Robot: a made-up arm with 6 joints. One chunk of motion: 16 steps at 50 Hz.
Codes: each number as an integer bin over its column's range. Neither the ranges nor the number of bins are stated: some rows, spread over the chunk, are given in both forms.
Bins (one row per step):
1: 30 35 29 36 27 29
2: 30 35 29 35 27 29
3: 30 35 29 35 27 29
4: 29 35 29 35 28 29
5: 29 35 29 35 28 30
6: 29 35 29 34 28 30
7: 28 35 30 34 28 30
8: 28 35 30 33 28 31
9: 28 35 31 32 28 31
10: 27 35 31 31 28 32
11: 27 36 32 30 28 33
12: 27 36 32 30 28 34
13: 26 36 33 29 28 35
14: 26 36 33 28 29 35
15: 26 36 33 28 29 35
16: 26 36 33 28 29 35
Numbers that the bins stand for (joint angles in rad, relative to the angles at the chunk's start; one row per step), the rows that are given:
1: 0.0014 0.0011 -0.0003 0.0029 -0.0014 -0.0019
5: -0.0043 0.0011 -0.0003 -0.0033 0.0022 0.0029
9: -0.0100 0.0011 0.0079 -0.0219 0.0022 0.0076
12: -0.0157 0.0057 0.0121 -0.0343 0.0022 0.0219
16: -0.0214 0.0057 0.0162 -0.0467 0.0059 0.0267
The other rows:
2: 0.0014 0.0011 -0.0003 -0.0033 -0.0014 -0.0019
3: 0.0014 0.0011 -0.0003 -0.0033 -0.0014 -0.0019
4: -0.0043 0.0011 -0.0003 -0.0033 0.0022 -0.0019
6: -0.0043 0.0011 -0.0003 -0.0095 0.0022 0.0029
7: -0.0100 0.0011 0.0038 -0.0095 0.0022 0.0029
8: -0.0100 0.0011 0.0038 -0.0157 0.0022 0.0076
10: -0.0157 0.0011 0.0079 -0.0281 0.0022 0.0124
11: -0.0157 0.0057 0.0121 -0.0343 0.0022 0.0171
13: -0.0214 0.0057 0.0162 -0.0405 0.0022 0.0267
14: -0.0214 0.0057 0.0162 -0.0467 0.0059 0.0267
15: -0.0214 0.0057 0.0162 -0.0467 0.0059 0.0267

